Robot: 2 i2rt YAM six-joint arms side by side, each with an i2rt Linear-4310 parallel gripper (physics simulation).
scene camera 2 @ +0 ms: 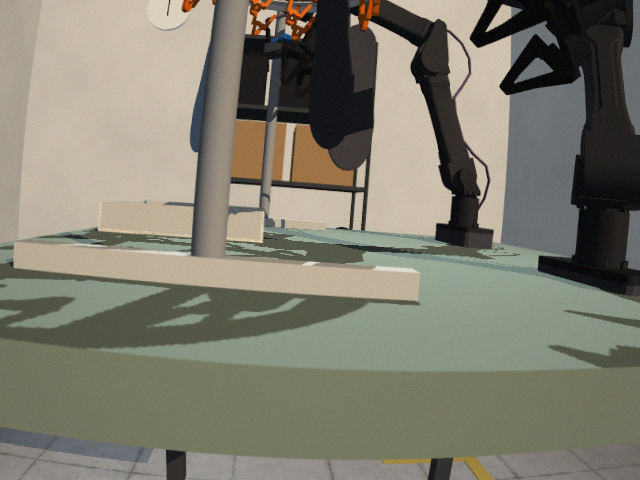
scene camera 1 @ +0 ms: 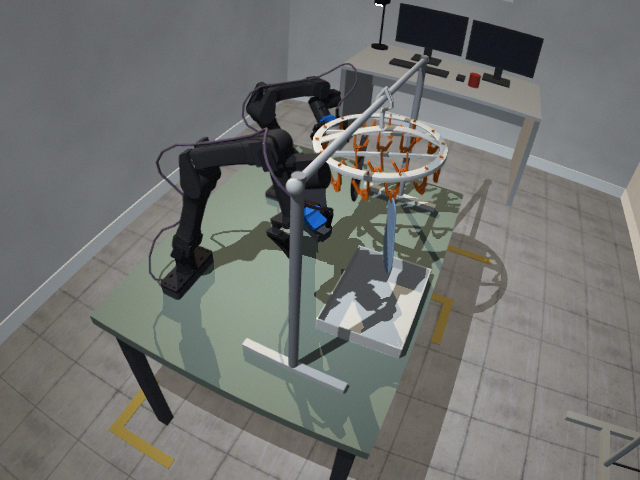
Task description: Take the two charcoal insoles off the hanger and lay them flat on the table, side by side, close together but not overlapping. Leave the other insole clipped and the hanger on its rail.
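The white round hanger (scene camera 1: 379,177) with orange clips hangs on the grey rail (scene camera 1: 356,125). Two charcoal insoles hang upright and overlap in the scene camera 2 view, a nearer one (scene camera 2: 330,77) and a farther one (scene camera 2: 364,74); in the scene camera 1 view a dark edge (scene camera 1: 354,190) shows below the ring. The blue insole (scene camera 1: 390,237) (scene camera 2: 197,108) hangs clipped above the tray. My left gripper (scene camera 1: 321,135) (scene camera 2: 488,67) is open, apart from the insoles, and partly hidden by the ring in scene camera 1. My right gripper (scene camera 1: 309,233) (scene camera 2: 297,69) is open, beyond the insoles in scene camera 2.
A white open tray (scene camera 1: 359,338) (scene camera 2: 180,221) stands on the green table (scene camera 1: 248,320) under the blue insole. The stand's near post (scene camera 1: 295,289) (scene camera 2: 214,155) and its foot (scene camera 1: 320,377) (scene camera 2: 310,279) stand at the near end. A desk with two monitors is in the background.
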